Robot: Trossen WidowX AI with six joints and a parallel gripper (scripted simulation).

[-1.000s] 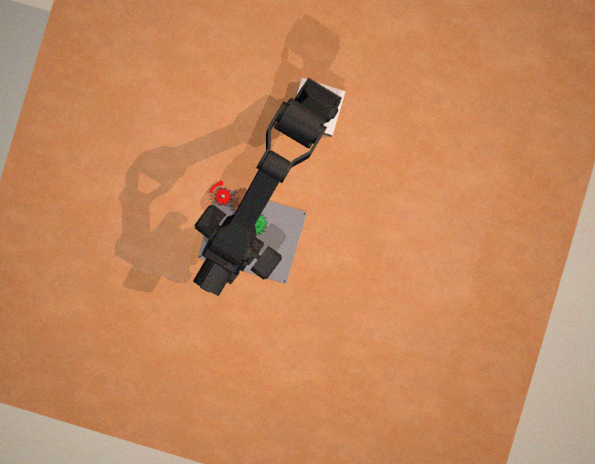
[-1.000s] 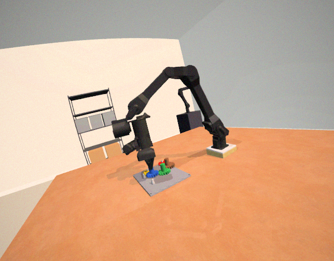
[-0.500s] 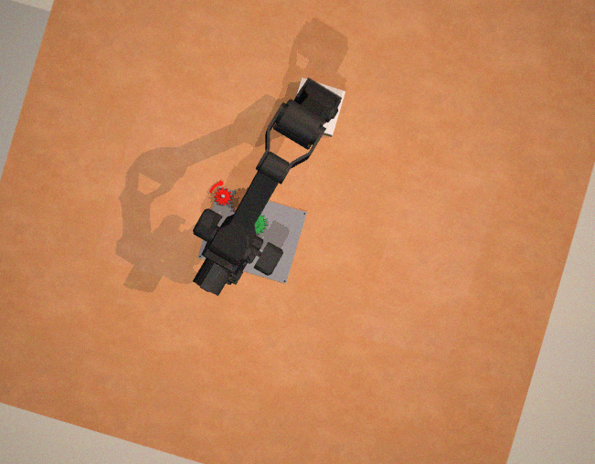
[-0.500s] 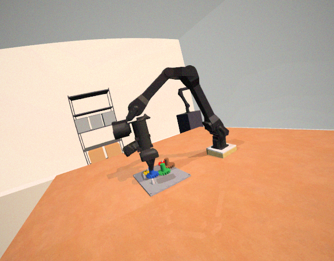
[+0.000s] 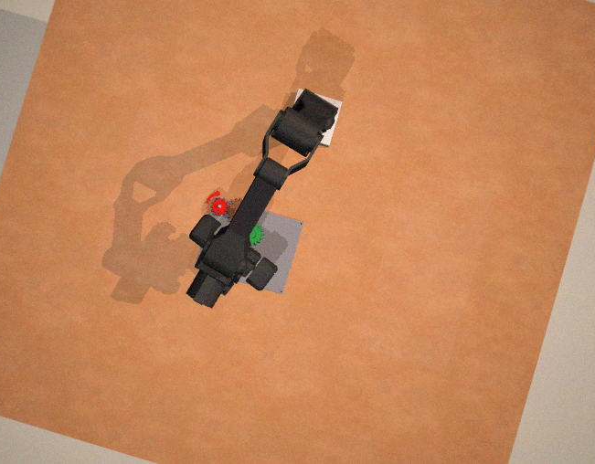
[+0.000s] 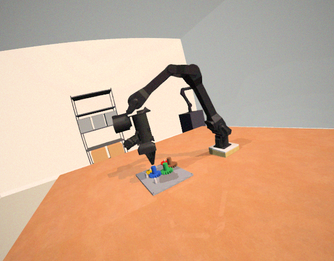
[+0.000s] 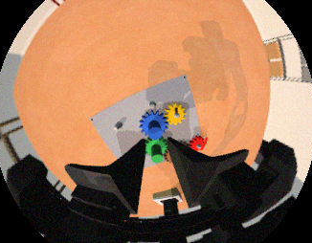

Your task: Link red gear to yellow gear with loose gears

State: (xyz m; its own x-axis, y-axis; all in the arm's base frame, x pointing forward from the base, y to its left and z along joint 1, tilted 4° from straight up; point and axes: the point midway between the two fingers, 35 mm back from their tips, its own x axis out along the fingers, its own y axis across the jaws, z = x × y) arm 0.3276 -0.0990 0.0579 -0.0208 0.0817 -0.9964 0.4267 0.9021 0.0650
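Now: gripper tip 40 mm above the blue gear. Also, from my gripper tip: brown gear 90 mm behind, 40 mm below, 20 mm to the right; then green gear 40 mm below, 40 mm behind, 20 mm to the left; then yellow gear 50 mm below, 40 mm to the right.
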